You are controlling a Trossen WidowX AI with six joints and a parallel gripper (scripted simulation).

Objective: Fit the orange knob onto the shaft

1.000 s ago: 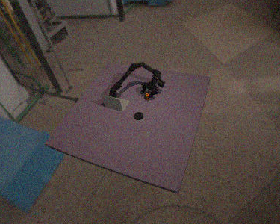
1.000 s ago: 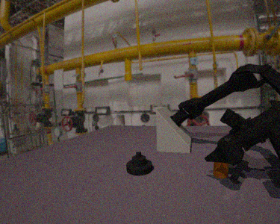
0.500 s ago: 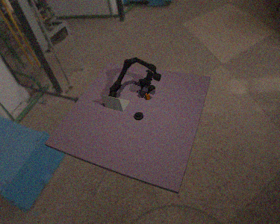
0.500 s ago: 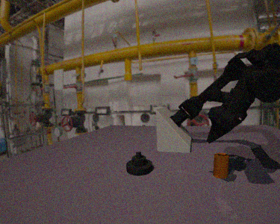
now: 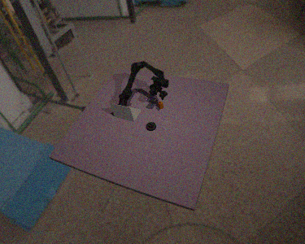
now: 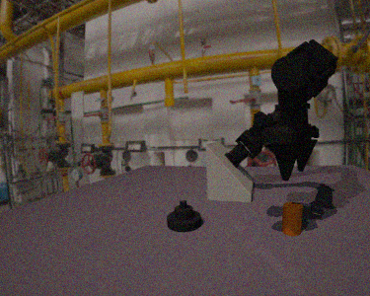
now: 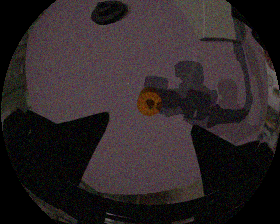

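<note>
Now: gripper tip 90 mm above the orange knob. Also, from my gripper tip: pedestal (20 mm ahead, 240 mm to the right, 90 mm below).
</note>
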